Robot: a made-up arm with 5 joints. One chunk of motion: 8 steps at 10 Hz.
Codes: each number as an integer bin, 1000 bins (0 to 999) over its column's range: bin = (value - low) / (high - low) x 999, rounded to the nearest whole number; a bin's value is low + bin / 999 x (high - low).
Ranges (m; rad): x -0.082..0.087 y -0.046..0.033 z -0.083..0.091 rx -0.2..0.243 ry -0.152..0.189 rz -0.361..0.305
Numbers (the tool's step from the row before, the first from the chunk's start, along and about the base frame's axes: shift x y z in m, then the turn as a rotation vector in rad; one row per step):
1: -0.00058 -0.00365 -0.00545 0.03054 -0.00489 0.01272
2: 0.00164 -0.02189 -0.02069 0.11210 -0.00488 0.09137
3: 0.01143 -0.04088 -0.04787 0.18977 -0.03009 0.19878
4: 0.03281 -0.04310 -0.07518 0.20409 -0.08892 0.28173
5: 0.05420 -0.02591 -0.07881 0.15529 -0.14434 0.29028
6: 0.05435 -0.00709 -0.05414 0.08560 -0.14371 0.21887
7: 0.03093 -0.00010 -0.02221 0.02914 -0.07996 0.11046
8: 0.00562 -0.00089 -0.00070 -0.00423 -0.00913 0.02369
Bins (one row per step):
1: 481 536 445 520 431 561
2: 494 305 358 704 431 679
3: 552 65 202 879 357 840
4: 679 37 45 911 185 964
5: 805 254 24 801 22 977
6: 806 492 166 644 24 870
7: 668 580 349 517 211 707
8: 518 570 473 441 419 577

